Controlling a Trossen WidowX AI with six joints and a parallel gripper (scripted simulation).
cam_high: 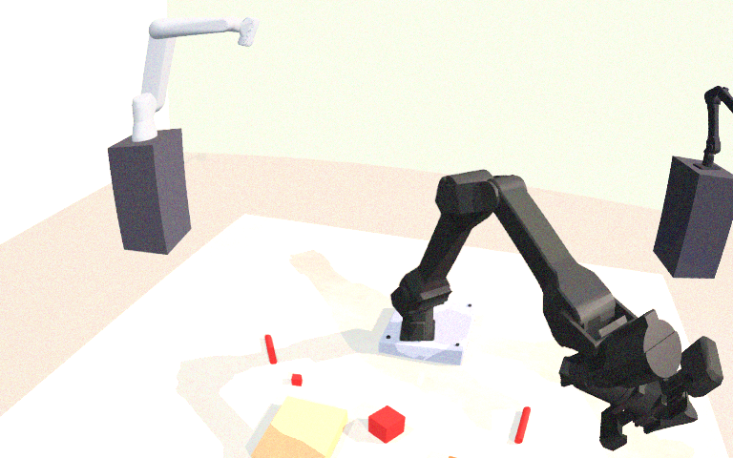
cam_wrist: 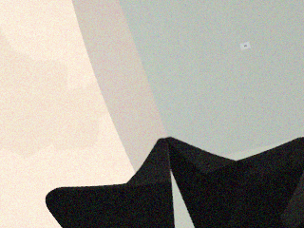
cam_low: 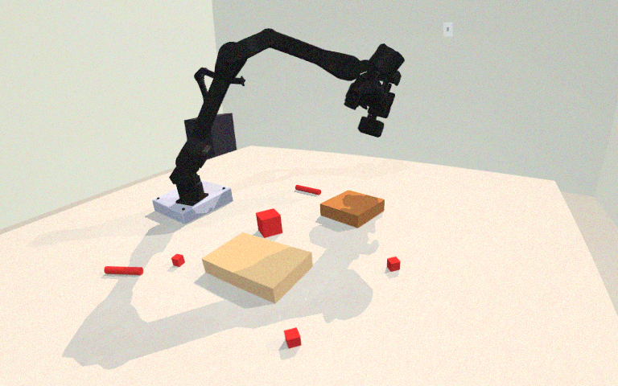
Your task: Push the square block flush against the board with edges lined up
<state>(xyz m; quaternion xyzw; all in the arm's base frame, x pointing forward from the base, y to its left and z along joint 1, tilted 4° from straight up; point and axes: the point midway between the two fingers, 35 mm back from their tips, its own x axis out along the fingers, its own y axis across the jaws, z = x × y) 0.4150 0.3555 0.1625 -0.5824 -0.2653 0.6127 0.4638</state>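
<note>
Right now my gripper tip is 3 cm past the square block, 28 cm to the left of it and 18 cm above it. From my gripper tip the other things lie so: board (12 cm behind, 53 cm to the right, 18 cm below); red cube (17 cm behind, 41 cm to the right, 18 cm below).
</note>
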